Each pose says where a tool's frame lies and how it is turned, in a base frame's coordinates. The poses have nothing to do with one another.
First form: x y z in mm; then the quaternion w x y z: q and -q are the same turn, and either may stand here.
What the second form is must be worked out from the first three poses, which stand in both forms.
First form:
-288, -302, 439, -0.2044, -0.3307, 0.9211, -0.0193
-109, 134, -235, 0.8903, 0.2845, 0.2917, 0.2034
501, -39, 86, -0.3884, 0.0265, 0.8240, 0.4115
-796, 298, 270, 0.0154, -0.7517, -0.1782, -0.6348
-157, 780, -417, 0.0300, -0.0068, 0.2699, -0.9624
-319, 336, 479, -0.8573, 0.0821, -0.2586, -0.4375
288, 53, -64, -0.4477, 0.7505, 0.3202, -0.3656
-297, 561, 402, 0.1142, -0.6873, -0.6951, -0.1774
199, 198, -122, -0.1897, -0.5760, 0.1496, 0.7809
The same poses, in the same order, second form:
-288, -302, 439, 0.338, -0.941, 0.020, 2.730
-109, 134, -235, 0.625, 0.641, 0.447, 0.946
501, -39, 86, -0.029, -0.894, -0.447, 2.344
-796, 298, 270, -0.752, -0.178, -0.635, 3.111
-157, 780, -417, -0.007, 0.270, -0.963, 3.082
-319, 336, 479, -0.159, 0.502, 0.850, 1.082
288, 53, -64, -0.839, -0.358, 0.409, 2.213
-297, 561, 402, -0.692, -0.700, -0.179, 2.913
199, 198, -122, 0.587, -0.152, -0.795, 2.760

